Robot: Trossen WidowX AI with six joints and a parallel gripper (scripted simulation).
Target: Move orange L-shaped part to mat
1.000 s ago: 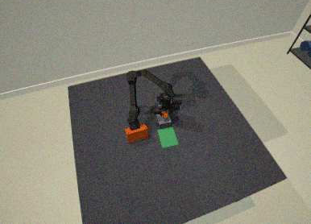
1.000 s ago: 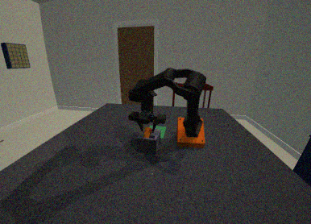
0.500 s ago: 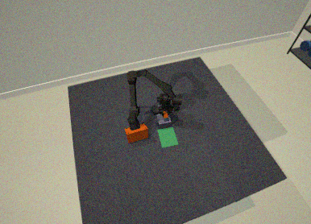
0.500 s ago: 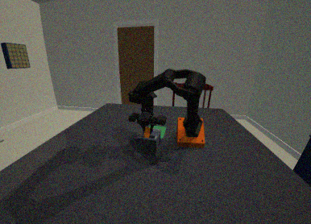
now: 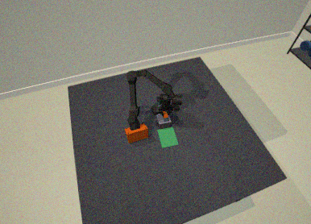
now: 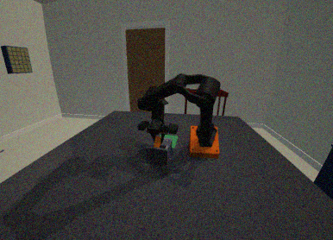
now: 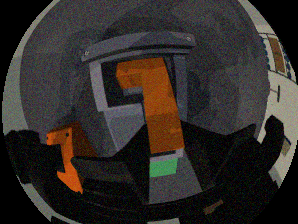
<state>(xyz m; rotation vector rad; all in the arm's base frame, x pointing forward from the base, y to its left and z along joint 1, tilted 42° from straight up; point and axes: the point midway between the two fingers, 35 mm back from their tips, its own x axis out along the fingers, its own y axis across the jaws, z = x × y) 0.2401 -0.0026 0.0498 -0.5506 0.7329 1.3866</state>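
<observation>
Now: the grey tray 80 mm below my gripper tip, 10 mm to the left of it and 10 mm behind it. From my gripper tip the other things lie so: orange L-shaped part: 40 mm to the left, 30 mm below, 10 mm behind; then green mat: 140 mm to the right, 80 mm below, 30 mm behind.
</observation>
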